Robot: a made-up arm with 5 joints. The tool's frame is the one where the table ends.
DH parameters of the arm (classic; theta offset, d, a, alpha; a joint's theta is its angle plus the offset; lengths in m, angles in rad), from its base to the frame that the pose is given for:
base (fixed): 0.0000 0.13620 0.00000 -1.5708
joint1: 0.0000 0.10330 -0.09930 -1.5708
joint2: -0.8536 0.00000 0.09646 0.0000
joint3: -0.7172 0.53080 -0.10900 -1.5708
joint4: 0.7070 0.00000 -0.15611 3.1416
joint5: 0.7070 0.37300 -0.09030 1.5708
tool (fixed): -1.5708 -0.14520 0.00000 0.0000
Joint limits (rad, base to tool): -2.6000..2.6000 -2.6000..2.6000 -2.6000..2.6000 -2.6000..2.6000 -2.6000..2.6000
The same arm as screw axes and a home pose.
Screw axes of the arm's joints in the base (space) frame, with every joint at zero. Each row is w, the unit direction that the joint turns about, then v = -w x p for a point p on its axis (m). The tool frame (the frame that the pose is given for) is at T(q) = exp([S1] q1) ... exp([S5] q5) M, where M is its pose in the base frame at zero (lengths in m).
S1: w 0 1 0 v -0.1362 0 0
S2: w 0 0 -1 v -0.1033 -0.0993 0
S3: w 0 0 -1 v -0.176 -0.0359 0
S4: w 1 0 0 v 0 -0.3946 -0.067
S5: w -1 0 0 v 0 0.496 -0.0517
M =
1 -0.000005 0.000006 -0.4089
0.000005 1 0.000007 -0.142
-0.000006 -0.000007 1 -0.6412
0 0 0 1
Joint limits (rad, base to tool): -2.6..2.6 -2.6..2.6 -2.6..2.6 -2.6..2.6 -2.6..2.6

